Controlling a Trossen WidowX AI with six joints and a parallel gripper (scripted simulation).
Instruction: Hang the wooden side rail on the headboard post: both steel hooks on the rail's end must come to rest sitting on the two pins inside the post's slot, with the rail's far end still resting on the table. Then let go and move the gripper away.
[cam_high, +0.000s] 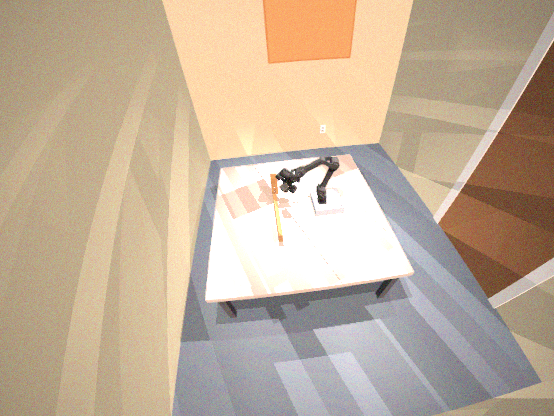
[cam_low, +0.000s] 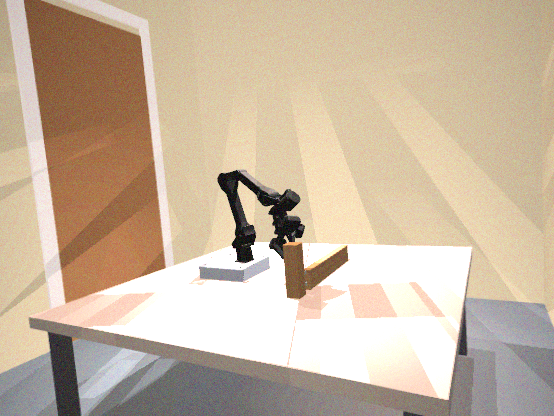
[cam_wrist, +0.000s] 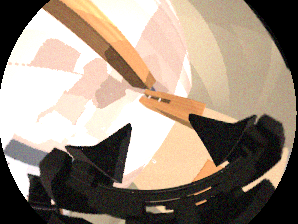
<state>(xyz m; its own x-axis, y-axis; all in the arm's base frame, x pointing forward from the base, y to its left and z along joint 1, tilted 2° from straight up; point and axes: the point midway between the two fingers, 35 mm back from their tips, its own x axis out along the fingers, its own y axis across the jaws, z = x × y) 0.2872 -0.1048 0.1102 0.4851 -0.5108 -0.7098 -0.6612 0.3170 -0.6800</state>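
Now: gripper tip 6 cm to the left of the wooden headboard post, 6 cm short of it and 5 cm above it.
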